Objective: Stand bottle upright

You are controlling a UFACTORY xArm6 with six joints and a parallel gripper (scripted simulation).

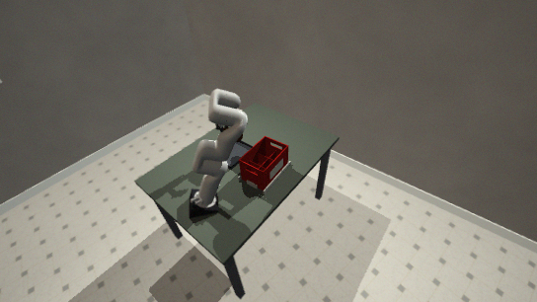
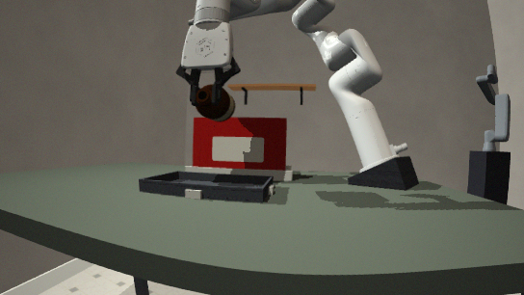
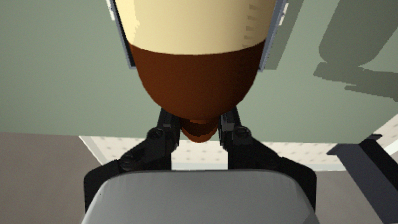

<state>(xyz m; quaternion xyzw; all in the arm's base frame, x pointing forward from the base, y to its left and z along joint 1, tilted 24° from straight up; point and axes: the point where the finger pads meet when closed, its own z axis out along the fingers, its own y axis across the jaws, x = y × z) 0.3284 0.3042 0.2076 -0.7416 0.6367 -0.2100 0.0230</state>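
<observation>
The brown bottle is 10 mm ahead of my hand and 50 mm to the right of it. The rest, counted from my hand: dark tray 50 mm to the right, 180 mm below; then crate 10 mm ahead, 350 mm to the right, 110 mm below.
</observation>
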